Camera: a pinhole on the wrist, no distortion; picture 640 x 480 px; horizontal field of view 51.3 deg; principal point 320.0 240.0 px. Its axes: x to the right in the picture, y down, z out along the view. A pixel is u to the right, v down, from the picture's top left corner.
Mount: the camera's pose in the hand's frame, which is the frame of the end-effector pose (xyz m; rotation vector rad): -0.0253 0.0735 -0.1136 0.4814 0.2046 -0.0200
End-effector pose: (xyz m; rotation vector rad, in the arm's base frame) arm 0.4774 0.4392 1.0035 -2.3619 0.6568 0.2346
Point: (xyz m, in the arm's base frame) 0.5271 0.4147 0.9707
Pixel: 581 261
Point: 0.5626 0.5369 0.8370
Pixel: 420 380
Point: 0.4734 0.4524 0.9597
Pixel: 311 336
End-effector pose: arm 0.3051 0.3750 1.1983 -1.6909 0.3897 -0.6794
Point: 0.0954 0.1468 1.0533
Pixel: behind the camera
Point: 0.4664 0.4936 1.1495
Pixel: outside the picture
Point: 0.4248 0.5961 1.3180
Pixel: 218 169
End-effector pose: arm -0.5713 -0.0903 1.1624 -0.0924 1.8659 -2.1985
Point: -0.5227 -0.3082 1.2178
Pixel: 225 395
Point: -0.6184 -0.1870 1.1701
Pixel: 466 332
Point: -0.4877 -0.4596 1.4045
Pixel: 192 270
